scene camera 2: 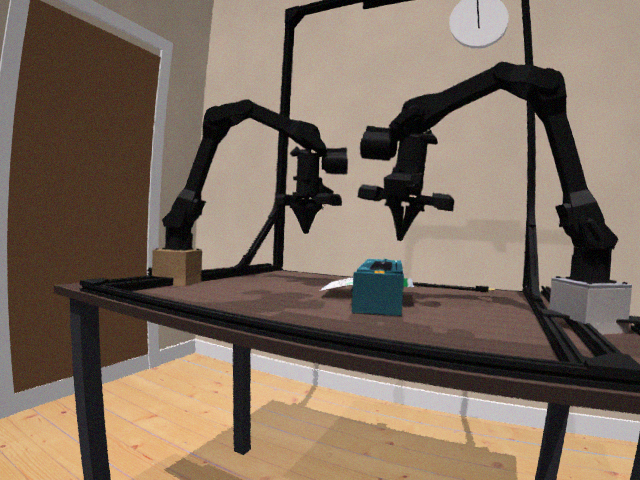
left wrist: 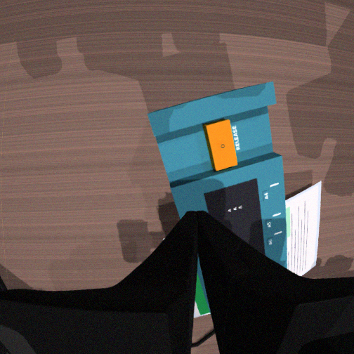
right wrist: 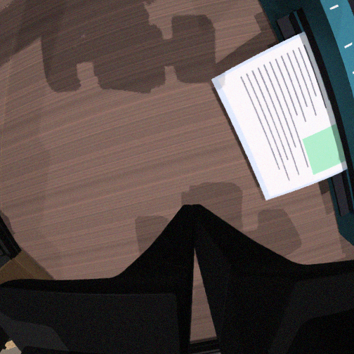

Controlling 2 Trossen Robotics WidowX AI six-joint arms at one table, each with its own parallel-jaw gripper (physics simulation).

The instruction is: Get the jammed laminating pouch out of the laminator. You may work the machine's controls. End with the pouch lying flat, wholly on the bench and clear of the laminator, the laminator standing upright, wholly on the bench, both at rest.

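Pixels of known places: left gripper, fingertip midpoint: (scene camera 2: 399, 240); right gripper, fingertip midpoint: (scene camera 2: 305, 233); left arm's base, origin of the base link: (scene camera 2: 590, 280); right arm's base, origin of the base link: (scene camera 2: 177, 249).
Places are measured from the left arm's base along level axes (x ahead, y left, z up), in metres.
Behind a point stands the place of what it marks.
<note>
The teal laminator (scene camera 2: 377, 293) @[x 0.378, y -0.118, z -0.044 m] (left wrist: 186, 192) (right wrist: 345, 25) stands upright on the bench. Its orange release rocker (left wrist: 222, 145) (scene camera 2: 378, 271) @[x 0.369, y -0.156, z -0.006 m] is on the top near one end. The pouch (left wrist: 303, 235) (right wrist: 285, 120) (scene camera 2: 338, 283) @[x 0.425, y -0.348, z -0.060 m] is in the machine: a white printed part sticks out of one long side, and a green-banded part shows at the opposite side. My left gripper (scene camera 2: 400, 239) @[x 0.329, y -0.158, z 0.057 m] (left wrist: 195, 219) is shut and empty, above the laminator. My right gripper (scene camera 2: 306, 231) @[x 0.509, y -0.397, z 0.061 m] (right wrist: 191, 212) is shut and empty, above the bench, to the left of the pouch in the scene view.
The brown bench (scene camera 2: 289, 304) @[x 0.543, y -0.203, z -0.086 m] has black rails (scene camera 2: 248, 326) @[x 0.602, y 0.010, z -0.079 m] along its edges. A black frame post (scene camera 2: 285, 155) @[x 0.586, y -0.835, z 0.350 m] stands behind, left of the machine. A dark cable (scene camera 2: 449, 285) @[x 0.077, y -0.466, z -0.080 m] lies behind the laminator. The arm bases (scene camera 2: 176, 266) @[x 0.841, y -0.377, z -0.036 m] (scene camera 2: 589, 302) @[x 0.046, y 0.050, z -0.030 m] stand at both sides.
</note>
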